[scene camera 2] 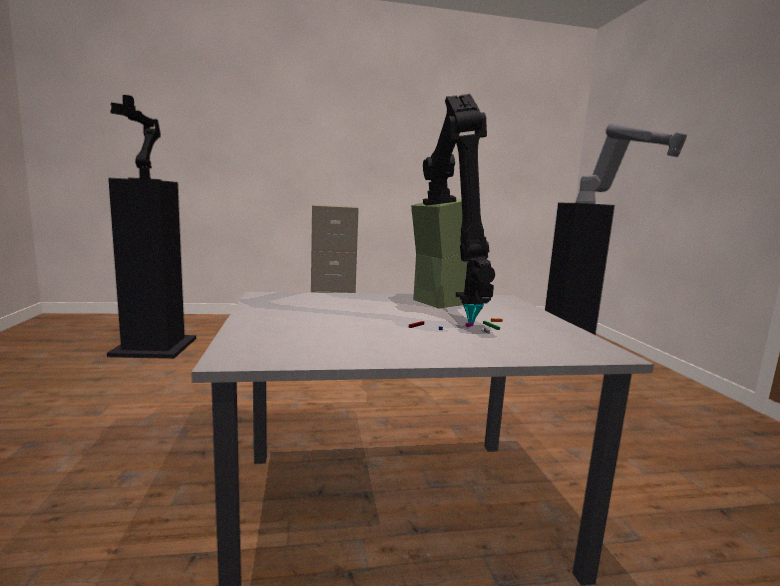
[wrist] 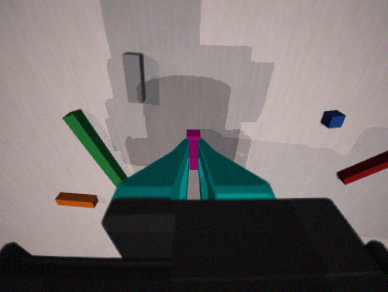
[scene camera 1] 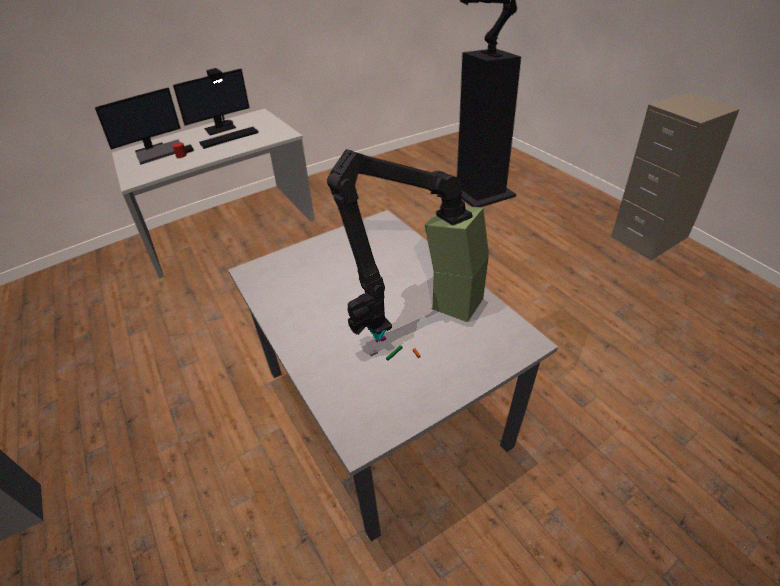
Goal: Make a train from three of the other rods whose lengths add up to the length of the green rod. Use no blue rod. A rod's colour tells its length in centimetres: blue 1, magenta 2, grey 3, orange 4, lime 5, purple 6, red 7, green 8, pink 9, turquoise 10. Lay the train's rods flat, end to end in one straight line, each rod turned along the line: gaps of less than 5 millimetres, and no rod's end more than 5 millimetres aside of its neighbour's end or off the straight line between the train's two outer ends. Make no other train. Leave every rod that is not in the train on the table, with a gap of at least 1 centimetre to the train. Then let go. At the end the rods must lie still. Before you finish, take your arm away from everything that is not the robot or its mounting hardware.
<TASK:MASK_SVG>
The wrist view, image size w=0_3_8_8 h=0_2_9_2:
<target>my gripper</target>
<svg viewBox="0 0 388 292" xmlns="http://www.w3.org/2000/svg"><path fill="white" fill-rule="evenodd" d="M0 250L0 292L388 292L387 248L382 242L371 240L364 244L331 199L276 199L269 182L216 152L202 138L198 139L200 200L187 200L189 179L189 139L187 138L173 151L118 184L101 224L122 258L31 255L15 242L5 244Z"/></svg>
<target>green rod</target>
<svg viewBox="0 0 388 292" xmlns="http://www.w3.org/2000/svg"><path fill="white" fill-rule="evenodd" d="M69 112L62 119L117 188L121 181L128 178L82 110Z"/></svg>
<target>grey rod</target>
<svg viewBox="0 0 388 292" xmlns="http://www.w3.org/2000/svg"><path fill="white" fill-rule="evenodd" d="M123 53L122 59L128 102L143 104L146 99L143 53Z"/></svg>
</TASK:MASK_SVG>
